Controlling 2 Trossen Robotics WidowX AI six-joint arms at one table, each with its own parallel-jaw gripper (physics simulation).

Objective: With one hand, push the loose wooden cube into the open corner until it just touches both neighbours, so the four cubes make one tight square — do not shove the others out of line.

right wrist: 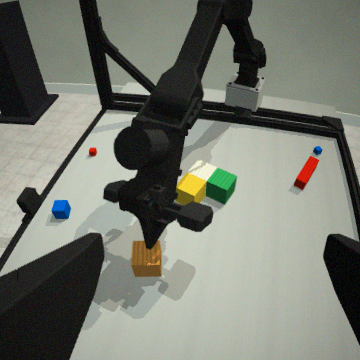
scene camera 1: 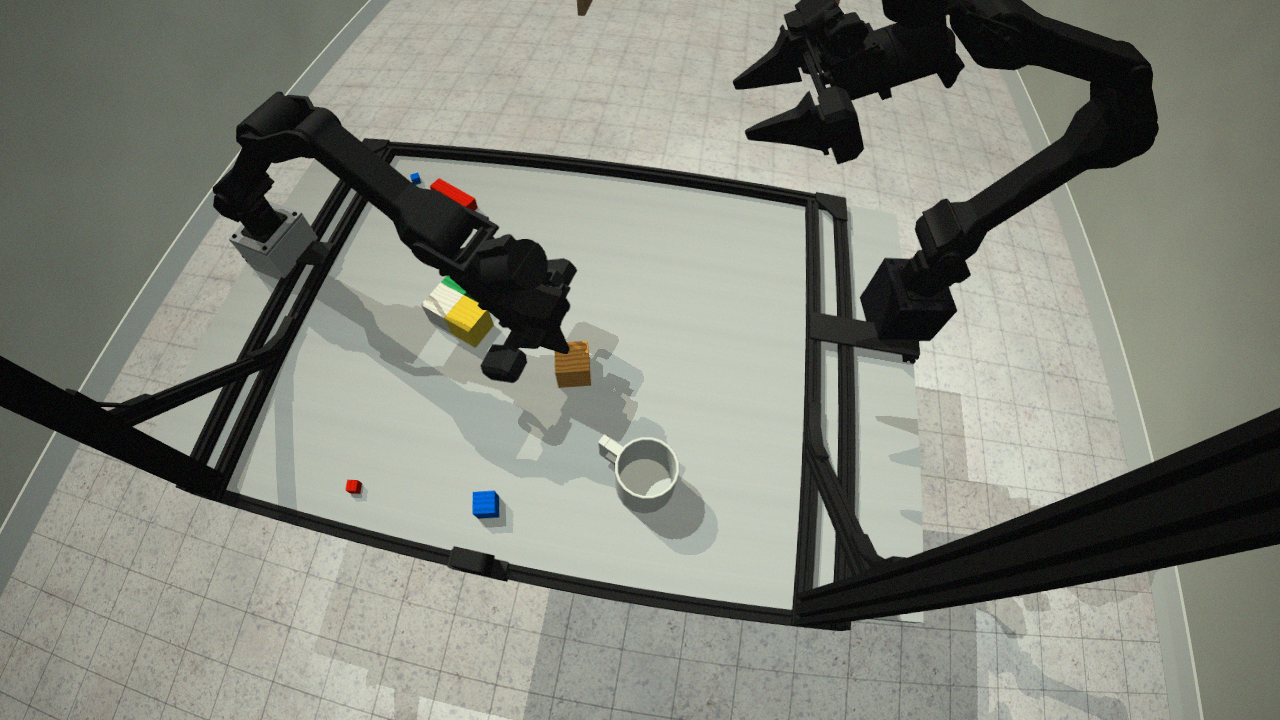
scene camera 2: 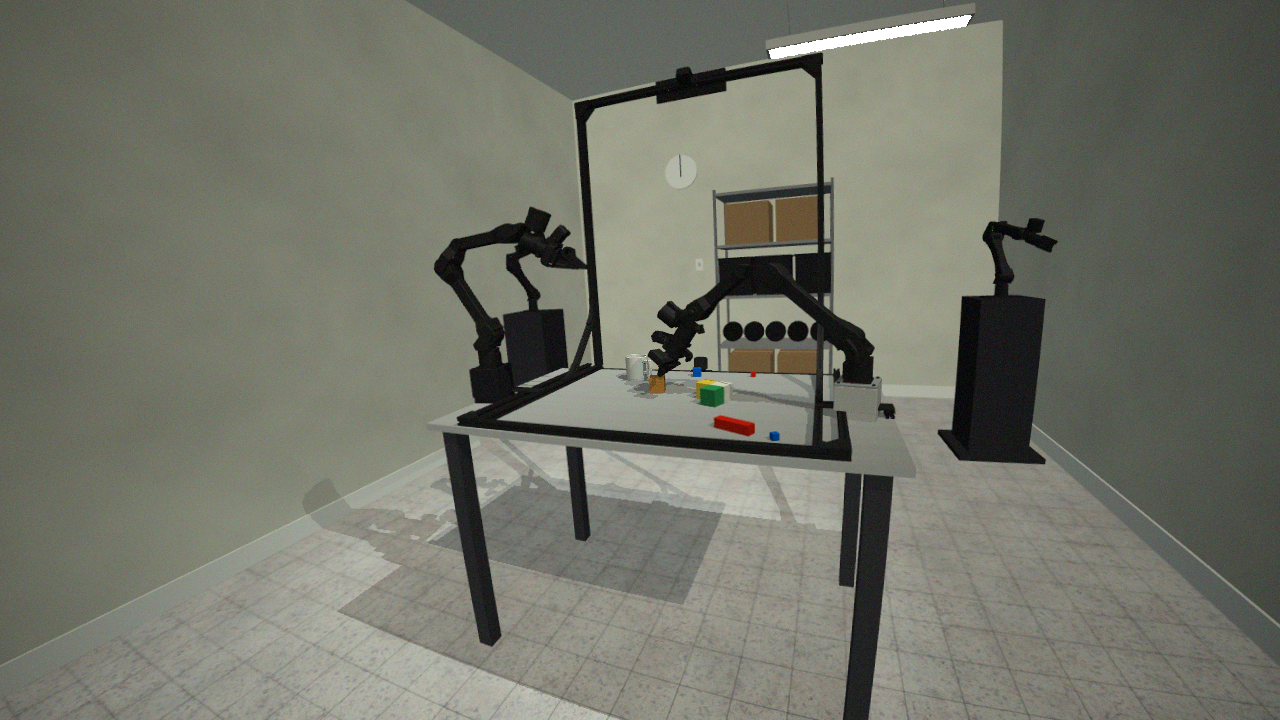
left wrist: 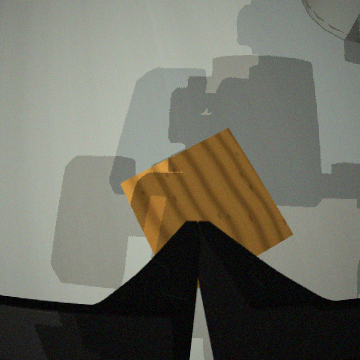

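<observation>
The loose orange wooden cube (scene camera 1: 572,368) (scene camera 2: 657,385) (left wrist: 215,195) (right wrist: 146,265) stands apart from the other three. The yellow cube (scene camera 1: 469,319) (right wrist: 191,189), white cube (scene camera 1: 442,300) (right wrist: 202,170) and green cube (scene camera 1: 452,285) (scene camera 2: 711,395) (right wrist: 221,185) form an L; its open corner lies beside yellow and green. The left arm partly hides the L in scene camera 1. My left gripper (scene camera 1: 565,349) (left wrist: 196,232) (right wrist: 149,247) is shut and empty, its tips over the orange cube's top; contact is unclear. My right gripper (scene camera 1: 741,109) (right wrist: 215,246) is open and empty, high beyond the table frame.
A white mug (scene camera 1: 646,492) (scene camera 2: 633,368) stands near the orange cube. A blue cube (scene camera 1: 485,505) (right wrist: 61,209) and small red cube (scene camera 1: 353,486) (right wrist: 92,151) lie along one side. A red bar (scene camera 1: 452,194) (right wrist: 306,173) and tiny blue cube (scene camera 1: 415,178) (right wrist: 318,150) lie opposite.
</observation>
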